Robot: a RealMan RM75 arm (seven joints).
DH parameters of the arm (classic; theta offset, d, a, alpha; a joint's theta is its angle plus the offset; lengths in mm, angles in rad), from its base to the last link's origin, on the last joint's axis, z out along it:
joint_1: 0 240.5 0 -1.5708
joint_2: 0 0 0 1.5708
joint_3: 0 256 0 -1.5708
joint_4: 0 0 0 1.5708
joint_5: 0 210 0 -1.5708
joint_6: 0 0 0 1.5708
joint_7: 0 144 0 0
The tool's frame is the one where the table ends.
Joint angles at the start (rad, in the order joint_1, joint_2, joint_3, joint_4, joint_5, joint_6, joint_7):
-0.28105 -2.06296 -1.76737 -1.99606 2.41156 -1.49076 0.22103
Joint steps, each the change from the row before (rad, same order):
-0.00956 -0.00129 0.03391 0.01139 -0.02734 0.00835 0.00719
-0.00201 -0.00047 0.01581 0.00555 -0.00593 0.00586 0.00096
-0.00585 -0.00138 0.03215 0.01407 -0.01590 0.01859 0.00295
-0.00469 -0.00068 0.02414 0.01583 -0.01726 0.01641 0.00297
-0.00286 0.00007 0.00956 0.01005 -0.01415 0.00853 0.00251
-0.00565 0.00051 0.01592 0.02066 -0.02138 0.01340 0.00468
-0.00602 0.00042 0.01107 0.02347 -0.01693 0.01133 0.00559
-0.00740 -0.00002 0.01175 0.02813 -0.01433 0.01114 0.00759
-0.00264 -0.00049 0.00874 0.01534 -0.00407 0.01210 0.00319
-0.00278 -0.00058 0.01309 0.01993 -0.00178 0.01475 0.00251
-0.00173 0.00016 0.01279 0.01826 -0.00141 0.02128 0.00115
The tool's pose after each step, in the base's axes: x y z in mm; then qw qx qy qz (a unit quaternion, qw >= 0). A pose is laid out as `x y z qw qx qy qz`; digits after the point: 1 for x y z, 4 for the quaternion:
-120.8 306.0 65.9 0.2788 -0.8837 -0.3722 -0.0534
-118.5 305.3 61.6 0.2716 -0.8873 -0.3688 -0.0534
-112.9 304.5 52.5 0.2563 -0.8948 -0.3611 -0.0567
-109.1 303.9 45.1 0.2426 -0.9001 -0.3569 -0.0602
-107.1 303.7 41.6 0.2343 -0.9026 -0.3555 -0.0636
-104.8 303.6 35.4 0.2206 -0.9062 -0.3544 -0.0671
-104.2 304.2 30.1 0.2094 -0.9084 -0.3553 -0.0689
-104.4 305.2 24.1 0.1982 -0.9104 -0.3566 -0.0688
-104.7 306.2 20.7 0.1945 -0.9108 -0.3574 -0.0695
-105.6 307.1 15.9 0.1903 -0.9111 -0.3591 -0.0686
-106.3 308.7 11.7 0.1888 -0.9107 -0.3607 -0.0702

